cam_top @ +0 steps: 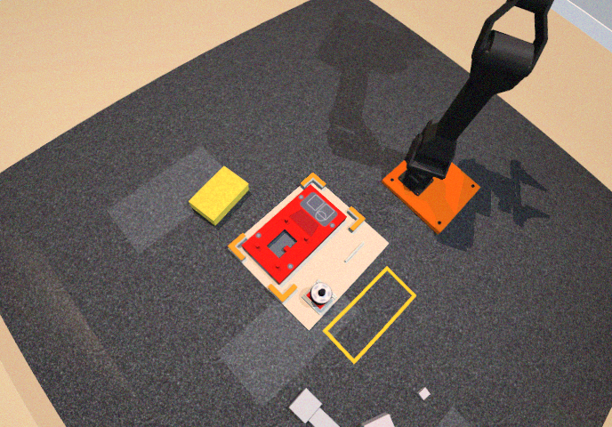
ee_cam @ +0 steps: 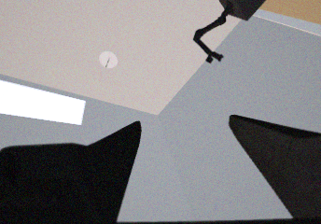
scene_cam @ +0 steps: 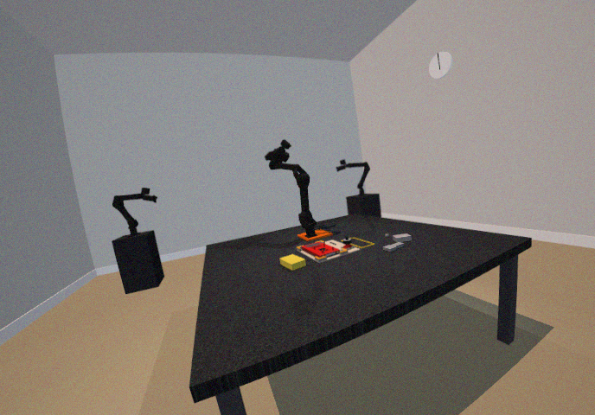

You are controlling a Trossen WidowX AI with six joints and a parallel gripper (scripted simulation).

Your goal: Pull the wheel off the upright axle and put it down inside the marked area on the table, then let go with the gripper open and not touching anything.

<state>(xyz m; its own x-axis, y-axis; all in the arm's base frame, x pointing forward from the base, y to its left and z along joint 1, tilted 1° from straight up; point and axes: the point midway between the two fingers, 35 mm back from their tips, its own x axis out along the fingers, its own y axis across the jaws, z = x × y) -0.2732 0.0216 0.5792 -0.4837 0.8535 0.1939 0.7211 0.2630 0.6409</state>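
The wheel lies 640 mm ahead of my gripper tip and 560 mm below it. From my gripper tip the other things lie so: yellow block: 650 mm ahead, 590 mm below, 300 mm to the right; then grey chip: 630 mm ahead, 600 mm below, 270 mm to the left.
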